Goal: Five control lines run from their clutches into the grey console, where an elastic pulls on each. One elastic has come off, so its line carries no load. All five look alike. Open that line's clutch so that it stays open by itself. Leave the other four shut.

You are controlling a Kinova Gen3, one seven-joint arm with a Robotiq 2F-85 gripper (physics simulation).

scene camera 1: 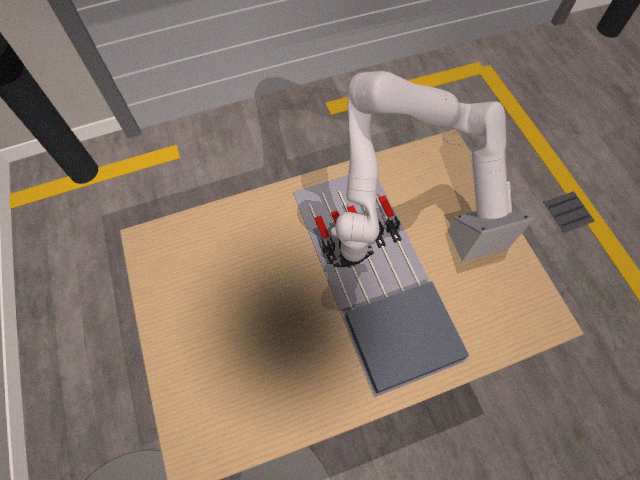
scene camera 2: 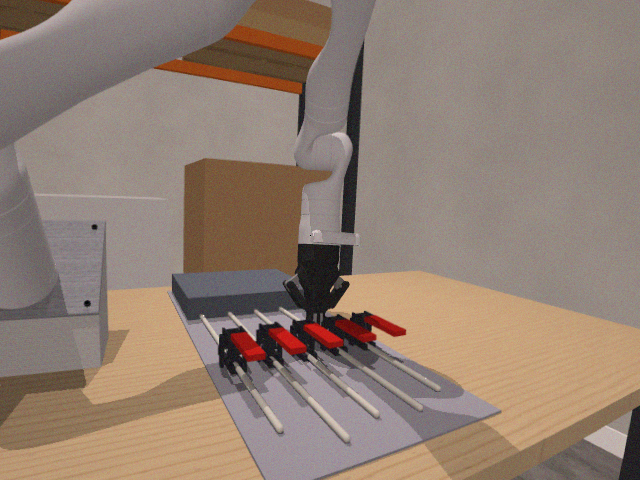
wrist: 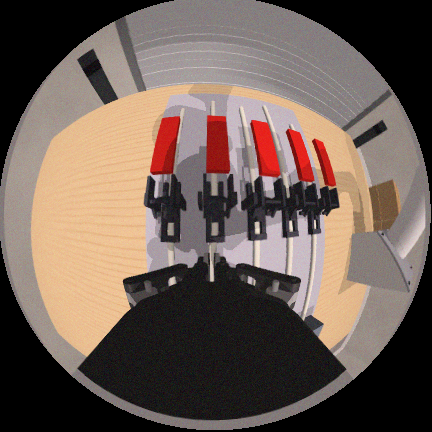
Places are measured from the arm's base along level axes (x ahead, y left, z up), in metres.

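Pixels of known places: gripper, fingertip midpoint: [scene camera 1: 351,264] [wrist: 211,259]; arm's base, link origin: [scene camera 1: 492,213] [scene camera 2: 19,279].
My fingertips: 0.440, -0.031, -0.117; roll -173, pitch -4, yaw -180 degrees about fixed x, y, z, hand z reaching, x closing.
Ahead of a thing's pixels: the offset from my fingertips to its top centre, as dx, dy, dz. "spot": to the spot under its first point. Level surfaces: height alone.
Five red clutch handles all lie low, pointing away from the grey console {-0.063, +0.266, +0.043} [scene camera 1: 405,335] [scene camera 2: 222,284]. In the wrist view, from the left, they are the first {+0.052, -0.109, +0.055} [wrist: 165,145], second {-0.003, -0.110, +0.055} [wrist: 218,145], third {-0.058, -0.110, +0.055} [wrist: 265,148], fourth {spot: -0.108, -0.125, +0.055} [wrist: 300,155] and fifth {spot: -0.161, -0.127, +0.055} [wrist: 324,162]. White control lines run from the black clutch bodies to the console. My gripper [scene camera 2: 315,317] [wrist: 211,259] points down on the console side of the clutches, its fingers shut on the second line {spot: -0.001, -0.015, +0.007} [wrist: 212,248], close behind that clutch's body. The contact itself is small and partly hidden. In scene camera 1 my wrist covers the fingers.
The lines and clutches lie on a grey mat {dz -0.001} [scene camera 1: 305,195] [scene camera 2: 289,459] on the wooden table {dz -0.004} [scene camera 1: 206,258] [scene camera 2: 516,330]. Neighbouring clutches stand close on both sides of the gripper. The arm's base [scene camera 1: 488,237] stands beside the mat. A brown box [scene camera 2: 237,217] stands beyond the console.
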